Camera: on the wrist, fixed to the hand. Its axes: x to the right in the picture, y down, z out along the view.
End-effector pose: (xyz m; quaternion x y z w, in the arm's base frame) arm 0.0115 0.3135 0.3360 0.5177 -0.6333 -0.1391 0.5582
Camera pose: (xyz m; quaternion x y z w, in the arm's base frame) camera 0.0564 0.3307 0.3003 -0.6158 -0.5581 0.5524 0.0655
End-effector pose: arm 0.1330 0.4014 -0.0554 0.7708 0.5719 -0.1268 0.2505
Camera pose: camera 0.0818 0.4062 -0.0248 0.5691 -0.7949 0.1681 0.1264
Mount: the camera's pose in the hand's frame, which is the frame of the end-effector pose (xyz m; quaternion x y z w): -0.0269 -0.0421 -0.0330 -0.0498 0.0697 -0.9963 0.0056
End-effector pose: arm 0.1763 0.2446 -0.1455 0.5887 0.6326 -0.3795 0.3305
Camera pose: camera 0.1377 0.2592 -0.1021 0.6170 -0.6320 0.2589 0.3910
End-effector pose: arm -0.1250 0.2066 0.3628 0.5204 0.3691 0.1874 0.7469
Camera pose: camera -0.1717 0.1935 0.3277 -0.4151 0.5633 -0.6884 0.1911
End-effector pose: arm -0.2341 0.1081 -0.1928 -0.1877 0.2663 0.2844 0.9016
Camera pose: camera -0.2394 0.0485 -0.1951 -0.3311 -0.1368 -0.8965 0.2605
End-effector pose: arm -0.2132 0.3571 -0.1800 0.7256 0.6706 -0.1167 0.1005
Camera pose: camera -0.2560 0.3449 -0.1399 0.6610 -0.7395 0.0168 0.1263
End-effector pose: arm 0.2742 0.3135 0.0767 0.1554 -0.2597 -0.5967 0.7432
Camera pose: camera 0.2550 0.3268 0.0216 -0.2642 -0.2349 0.7459 0.5645
